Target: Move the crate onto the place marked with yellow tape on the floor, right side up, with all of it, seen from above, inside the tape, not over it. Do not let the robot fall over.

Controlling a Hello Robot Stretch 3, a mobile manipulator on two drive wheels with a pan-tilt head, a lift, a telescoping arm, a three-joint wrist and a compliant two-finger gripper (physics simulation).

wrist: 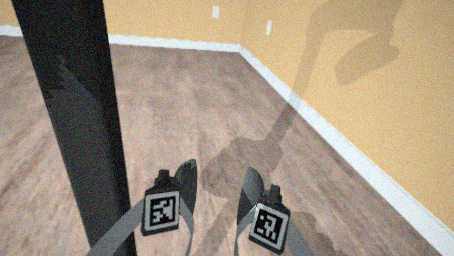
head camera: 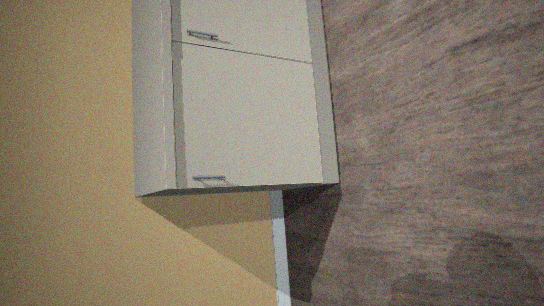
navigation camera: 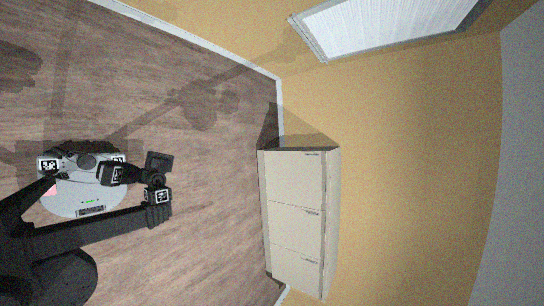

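Where they show: gripper, fingertip midpoint: [navigation camera: 42,161]; robot's base, link origin: [navigation camera: 87,161].
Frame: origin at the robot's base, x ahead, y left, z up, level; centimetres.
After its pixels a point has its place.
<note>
The crate and the yellow tape do not show in the head, navigation or wrist views. My gripper [wrist: 218,182] {x 3.3, y 8.6, z 58.8 cm} shows low in the wrist view, its two fingertips apart with floor visible between them. It is open and empty, above the wooden floor [wrist: 165,110]. Where it is relative to the crate or the tape cannot be told.
A pale cabinet [head camera: 250,115] {x -28.0, y -147.5, z 52.2 cm} [navigation camera: 295,225] {x -81.1, y -151.4, z 53.0 cm} with several door or drawer fronts stands against the yellow wall [head camera: 65,125] {x -29.6, y -209.8, z 122.7 cm} [navigation camera: 410,165] {x -14.8, y -208.8, z 167.1 cm}. My base [navigation camera: 82,197] {x -16.4, y 2.8, z 16.0 cm} is at the left of the navigation view. A white-panelled frame [navigation camera: 395,30] {x 107.0, y -155.3, z 151.2 cm} is on the wall. A room corner shows in the wrist view.
</note>
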